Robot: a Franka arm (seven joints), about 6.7 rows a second.
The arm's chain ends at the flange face. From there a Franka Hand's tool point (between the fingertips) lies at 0.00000 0.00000 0.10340 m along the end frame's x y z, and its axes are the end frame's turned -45 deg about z.
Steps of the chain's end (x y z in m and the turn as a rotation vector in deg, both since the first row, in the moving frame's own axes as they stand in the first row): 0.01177, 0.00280, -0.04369, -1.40, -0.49, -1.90; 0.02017, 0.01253, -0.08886, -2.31, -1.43, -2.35; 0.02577, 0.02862, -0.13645, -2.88, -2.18, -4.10; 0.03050, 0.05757, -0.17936, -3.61, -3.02, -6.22; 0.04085, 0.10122, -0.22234, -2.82, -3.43, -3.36; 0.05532, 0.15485, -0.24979, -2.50, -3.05, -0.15; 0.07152, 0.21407, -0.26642, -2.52, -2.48, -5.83
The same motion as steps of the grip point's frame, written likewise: 0.00395, 0.01150, -0.04372, -0.64, -1.34, -1.90; 0.00066, 0.02434, -0.08898, -0.62, -2.64, -2.35; -0.00843, 0.03958, -0.13666, -0.49, -3.58, -4.10; -0.02753, 0.06348, -0.17971, -0.42, -4.69, -6.22; -0.05067, 0.09992, -0.22265, 0.43, -4.42, -3.36; -0.07746, 0.14792, -0.25003, 0.39, -3.92, -0.15; -0.10716, 0.20232, -0.26662, -0.03, -3.54, -5.83
